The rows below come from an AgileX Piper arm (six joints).
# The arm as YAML. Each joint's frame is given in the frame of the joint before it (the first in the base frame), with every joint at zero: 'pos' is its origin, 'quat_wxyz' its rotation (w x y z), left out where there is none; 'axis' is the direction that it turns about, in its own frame. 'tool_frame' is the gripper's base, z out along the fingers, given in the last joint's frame.
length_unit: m
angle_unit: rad
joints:
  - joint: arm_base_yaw
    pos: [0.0, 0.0, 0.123]
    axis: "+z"
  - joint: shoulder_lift
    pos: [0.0, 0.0, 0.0]
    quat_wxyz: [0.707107, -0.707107, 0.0, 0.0]
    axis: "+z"
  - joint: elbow
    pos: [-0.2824, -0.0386, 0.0]
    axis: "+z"
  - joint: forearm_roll
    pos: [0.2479, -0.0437, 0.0]
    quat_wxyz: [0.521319, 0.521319, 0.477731, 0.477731]
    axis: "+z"
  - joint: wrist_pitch
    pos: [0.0, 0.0, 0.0]
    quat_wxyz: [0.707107, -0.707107, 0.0, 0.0]
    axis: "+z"
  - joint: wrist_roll
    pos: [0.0, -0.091, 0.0]
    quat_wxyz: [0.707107, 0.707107, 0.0, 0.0]
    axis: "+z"
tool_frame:
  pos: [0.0, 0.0, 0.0]
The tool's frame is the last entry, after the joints.
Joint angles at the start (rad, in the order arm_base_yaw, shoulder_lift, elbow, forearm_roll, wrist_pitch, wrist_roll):
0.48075, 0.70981, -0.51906, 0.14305, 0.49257, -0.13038
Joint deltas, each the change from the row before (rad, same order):
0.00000, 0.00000, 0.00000, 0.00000, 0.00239, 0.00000
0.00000, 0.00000, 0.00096, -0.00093, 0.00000, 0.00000
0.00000, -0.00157, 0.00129, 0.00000, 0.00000, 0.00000
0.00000, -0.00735, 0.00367, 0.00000, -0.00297, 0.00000
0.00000, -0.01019, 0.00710, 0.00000, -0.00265, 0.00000
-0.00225, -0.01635, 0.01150, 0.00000, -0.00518, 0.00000
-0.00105, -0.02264, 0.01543, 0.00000, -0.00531, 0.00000
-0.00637, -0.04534, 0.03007, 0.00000, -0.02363, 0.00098
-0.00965, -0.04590, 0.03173, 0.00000, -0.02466, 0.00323
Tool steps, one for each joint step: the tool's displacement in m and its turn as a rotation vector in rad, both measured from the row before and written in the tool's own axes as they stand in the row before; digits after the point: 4 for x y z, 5 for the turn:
0.0002, 0.0000, 0.0000, -0.00031, 0.00237, 0.00000
0.0003, 0.0000, 0.0001, 0.00043, 0.00102, -0.00075
0.0003, 0.0000, -0.0001, 0.00000, -0.00028, -0.00002
0.0007, 0.0000, -0.0010, 0.00040, -0.00662, -0.00025
0.0016, 0.0001, -0.0011, 0.00036, -0.00571, -0.00021
0.0026, -0.0002, -0.0018, 0.00258, -0.01005, 0.00090
0.0036, 0.0000, -0.0024, 0.00161, -0.01249, 0.00009
0.0059, -0.0007, -0.0048, 0.00857, -0.03886, 0.00328
0.0062, -0.0011, -0.0045, 0.01159, -0.03889, 0.00700

